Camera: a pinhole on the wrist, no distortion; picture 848 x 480 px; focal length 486.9 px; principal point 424.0 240.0 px. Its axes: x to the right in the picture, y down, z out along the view. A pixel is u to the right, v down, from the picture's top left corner.
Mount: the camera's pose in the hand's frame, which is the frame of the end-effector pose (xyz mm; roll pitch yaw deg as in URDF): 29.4 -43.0 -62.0 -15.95 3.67 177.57
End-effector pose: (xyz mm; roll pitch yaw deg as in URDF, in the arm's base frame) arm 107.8 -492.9 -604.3 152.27 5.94 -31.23
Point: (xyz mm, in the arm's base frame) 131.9 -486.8 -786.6
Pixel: 373 230
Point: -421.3 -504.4 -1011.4
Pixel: 757 43
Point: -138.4 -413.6 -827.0
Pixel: 782 148
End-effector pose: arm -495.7 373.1 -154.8 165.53 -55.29 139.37
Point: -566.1 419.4 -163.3
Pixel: 348 39
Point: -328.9 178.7 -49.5
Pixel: behind the camera
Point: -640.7 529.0 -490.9
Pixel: 603 140
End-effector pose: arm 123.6 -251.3 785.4 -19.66 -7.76 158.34
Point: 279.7 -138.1 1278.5
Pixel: 444 364
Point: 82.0 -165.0 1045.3
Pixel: 258 276
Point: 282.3 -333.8 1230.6
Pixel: 525 200
